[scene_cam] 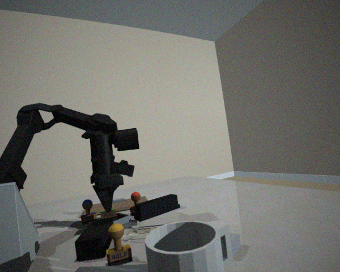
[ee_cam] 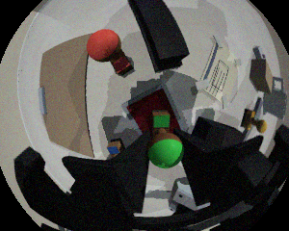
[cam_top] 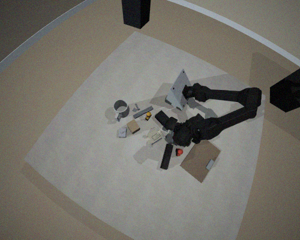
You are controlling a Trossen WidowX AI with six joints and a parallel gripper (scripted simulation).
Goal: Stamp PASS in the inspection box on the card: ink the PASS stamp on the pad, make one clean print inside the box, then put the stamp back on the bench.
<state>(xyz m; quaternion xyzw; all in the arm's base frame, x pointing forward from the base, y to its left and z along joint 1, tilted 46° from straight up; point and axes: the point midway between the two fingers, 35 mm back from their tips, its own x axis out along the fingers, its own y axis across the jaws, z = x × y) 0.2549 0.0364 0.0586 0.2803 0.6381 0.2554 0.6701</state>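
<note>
Now: gripper tip right at the green-knobbed stamp. From my gripper tip the other things lie so: red-knobbed stamp (9 cm ahead, 4 cm to the left, 2 cm below); blue-knobbed stamp (7 cm to the left, 5 cm behind, 2 cm below); red ink pad (3 cm below).
</note>
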